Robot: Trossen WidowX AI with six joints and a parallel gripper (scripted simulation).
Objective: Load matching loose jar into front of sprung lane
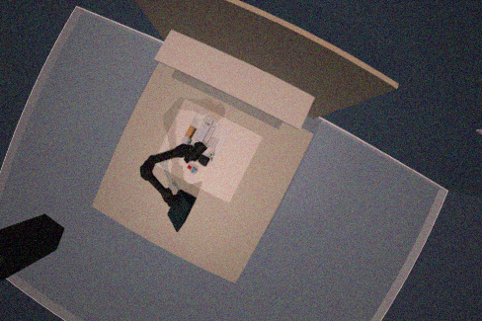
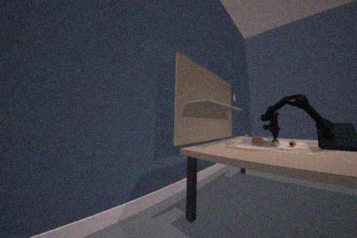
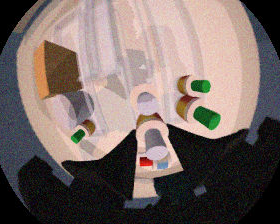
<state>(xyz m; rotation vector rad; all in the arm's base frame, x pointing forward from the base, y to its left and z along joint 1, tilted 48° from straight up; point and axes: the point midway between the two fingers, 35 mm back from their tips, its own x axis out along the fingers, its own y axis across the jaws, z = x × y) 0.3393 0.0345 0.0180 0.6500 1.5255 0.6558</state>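
Right now my gripper tip is 13 cm to the right of the grey cylinder, 5 cm short of it and 2 cm above it. From my gripper tip the other things lie so: brown block: 13 cm to the left, 12 cm ahead, 1 cm below; then clear lane unit: 15 cm ahead, 3 cm to the left, 3 cm below; then wall shelf: 51 cm ahead, 32 cm above, 1 cm to the right.
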